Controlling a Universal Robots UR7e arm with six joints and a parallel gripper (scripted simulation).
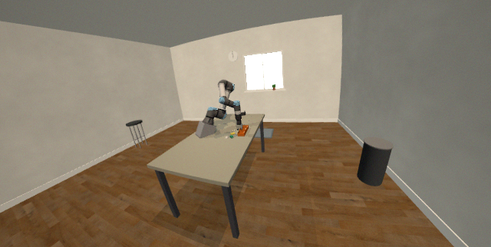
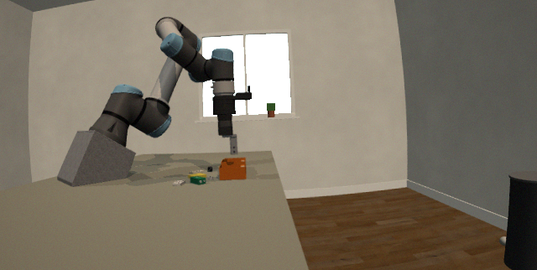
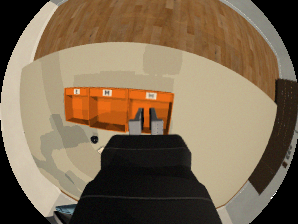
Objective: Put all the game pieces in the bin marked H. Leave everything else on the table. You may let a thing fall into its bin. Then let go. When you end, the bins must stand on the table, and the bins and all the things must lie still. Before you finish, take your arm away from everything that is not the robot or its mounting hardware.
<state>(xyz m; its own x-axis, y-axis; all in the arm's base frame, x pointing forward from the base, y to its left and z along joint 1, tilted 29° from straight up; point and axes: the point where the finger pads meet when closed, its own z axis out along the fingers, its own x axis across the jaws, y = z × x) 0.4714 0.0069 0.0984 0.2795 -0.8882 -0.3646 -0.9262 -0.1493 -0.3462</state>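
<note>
Right now the orange bin is 2 cm behind my hand, 8 cm to the left of it and 7 cm below it. The rest, counted from my hand: yellow flat piece: 13 cm behind, 1 cm to the right, 9 cm below; then grey thing: 7 cm behind, 4 cm to the right, 9 cm below; then green block: 9 cm behind, 11 cm to the right, 9 cm below.
</note>
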